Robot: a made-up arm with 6 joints.
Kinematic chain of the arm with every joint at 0, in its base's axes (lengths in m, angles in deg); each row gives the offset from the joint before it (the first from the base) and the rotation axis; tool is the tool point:
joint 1: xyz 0 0 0.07 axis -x
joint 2: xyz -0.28 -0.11 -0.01 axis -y
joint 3: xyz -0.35 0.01 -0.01 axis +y
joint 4: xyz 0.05 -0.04 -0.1 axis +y
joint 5: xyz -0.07 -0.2 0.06 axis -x
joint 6: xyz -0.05 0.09 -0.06 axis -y
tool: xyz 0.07 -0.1 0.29
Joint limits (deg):
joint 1: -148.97..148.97
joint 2: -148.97..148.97
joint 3: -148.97..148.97
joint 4: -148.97..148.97
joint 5: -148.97..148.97
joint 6: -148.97..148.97
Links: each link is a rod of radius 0.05 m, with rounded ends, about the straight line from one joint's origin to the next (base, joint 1, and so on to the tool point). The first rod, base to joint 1, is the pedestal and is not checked.
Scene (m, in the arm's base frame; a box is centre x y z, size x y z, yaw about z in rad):
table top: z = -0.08
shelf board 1: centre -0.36 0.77 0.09 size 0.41 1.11 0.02 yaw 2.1
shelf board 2: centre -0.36 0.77 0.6 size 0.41 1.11 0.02 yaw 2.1
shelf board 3: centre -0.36 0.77 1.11 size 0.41 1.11 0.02 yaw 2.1
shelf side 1: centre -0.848 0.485 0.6 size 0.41 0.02 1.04 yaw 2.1
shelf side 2: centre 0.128 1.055 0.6 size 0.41 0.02 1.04 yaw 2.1
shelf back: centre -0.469 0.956 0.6 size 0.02 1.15 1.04 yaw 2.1
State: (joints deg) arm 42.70 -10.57 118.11 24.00 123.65 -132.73
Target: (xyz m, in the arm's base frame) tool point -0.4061 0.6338 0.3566
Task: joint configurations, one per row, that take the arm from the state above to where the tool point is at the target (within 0.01 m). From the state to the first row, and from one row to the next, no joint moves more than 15 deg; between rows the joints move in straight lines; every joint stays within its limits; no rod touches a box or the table.
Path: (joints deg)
1: 44.99 -18.20 120.07 24.85 123.44 -119.55
2: 47.27 -25.82 122.03 25.69 123.24 -106.36
3: 49.56 -33.45 123.99 26.54 123.03 -93.18
4: 51.84 -41.07 125.95 27.38 122.82 -80.00
5: 54.13 -48.70 127.90 28.23 122.61 -66.81
6: 58.57 -56.77 133.17 32.73 123.20 -52.73
7: 63.02 -64.85 138.44 37.24 123.79 -38.65
8: 67.46 -72.93 143.70 41.74 124.38 -24.57
9: 71.91 -81.00 148.97 46.24 124.97 -10.49
10: 77.85 -80.69 148.92 43.54 125.09 -24.89
11: 83.79 -80.38 148.86 40.84 125.22 -39.29
12: 89.73 -80.08 148.81 38.13 125.35 -53.70
13: 95.67 -79.77 148.76 35.43 125.47 -68.10

